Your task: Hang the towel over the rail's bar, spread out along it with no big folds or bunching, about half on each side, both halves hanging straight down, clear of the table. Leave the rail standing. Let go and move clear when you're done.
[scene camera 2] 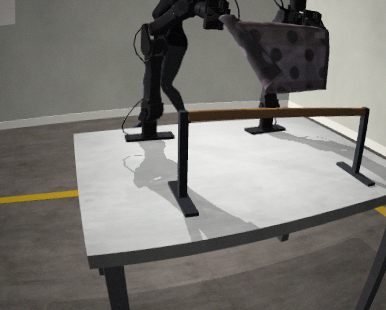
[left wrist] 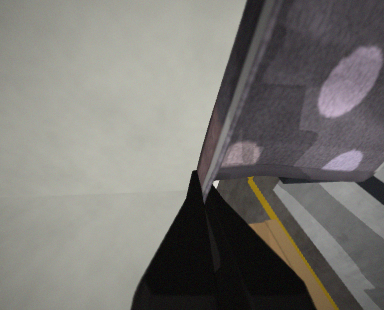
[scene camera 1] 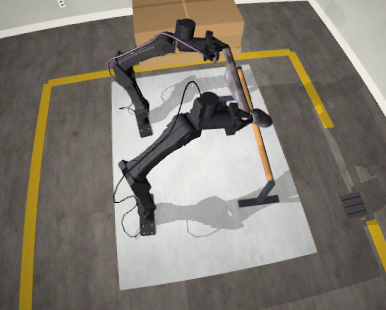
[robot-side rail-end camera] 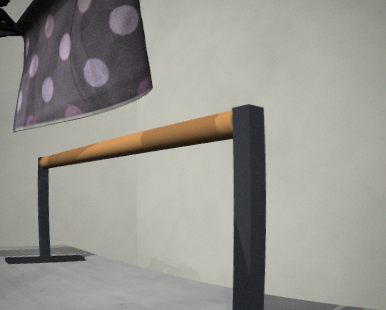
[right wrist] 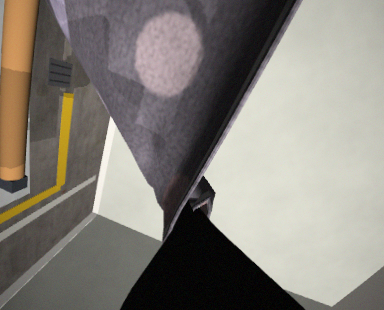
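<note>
The dark towel with pale dots (scene camera 1: 238, 87) (scene camera 2: 302, 57) (robot-side rail-end camera: 92, 60) (left wrist: 310, 100) (right wrist: 125, 55) hangs in the air between my grippers. Its left-gripper side hangs fairly flat; toward the right gripper it narrows into a diagonal fold, with a bunched end past the fingers. My left gripper (scene camera 1: 225, 49) (robot-side rail-end camera: 21, 33) (left wrist: 196, 176) is shut on one top corner. My right gripper (scene camera 1: 251, 119) (scene camera 2: 223, 20) (right wrist: 186, 206) is shut on the other end. The rail's orange bar (scene camera 1: 263, 152) (scene camera 2: 275, 113) (robot-side rail-end camera: 125, 146) (right wrist: 15, 95) is upright on its posts, below the towel's lower edge in scene camera 2.
The rail's dark posts (scene camera 2: 183, 155) (robot-side rail-end camera: 249, 200) stand on flat feet on the white table (scene camera 1: 200, 250) (scene camera 2: 125, 215). A cardboard box (scene camera 1: 145, 30) stands beyond the table at the top of scene camera 1. A person's legs (scene camera 2: 172, 65) show behind the right arm.
</note>
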